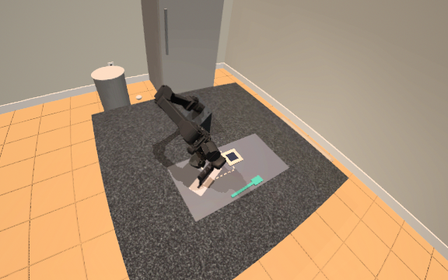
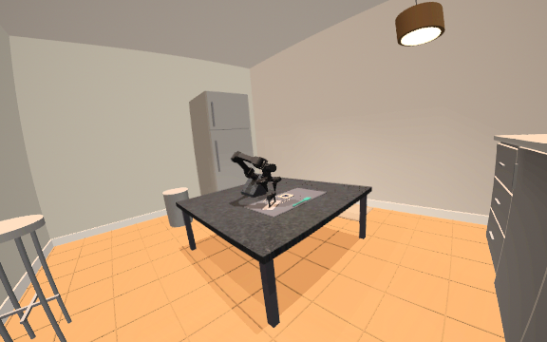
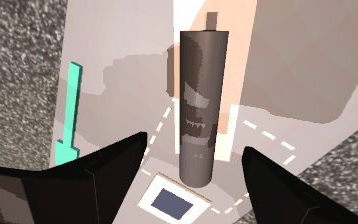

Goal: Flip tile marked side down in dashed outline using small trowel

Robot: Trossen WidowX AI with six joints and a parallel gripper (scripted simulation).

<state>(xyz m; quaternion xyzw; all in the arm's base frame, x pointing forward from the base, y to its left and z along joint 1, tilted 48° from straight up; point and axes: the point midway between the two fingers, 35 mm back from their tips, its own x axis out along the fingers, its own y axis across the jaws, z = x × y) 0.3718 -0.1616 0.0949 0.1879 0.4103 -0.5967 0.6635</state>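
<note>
The cream tile is 210 mm to the left of my gripper tip, 100 mm below it and 40 mm behind it. From my gripper tip the other things lie so: grey mat: 160 mm to the left, 120 mm below, 20 mm ahead; teal trowel: 170 mm to the left, 160 mm ahead, 100 mm below.
</note>
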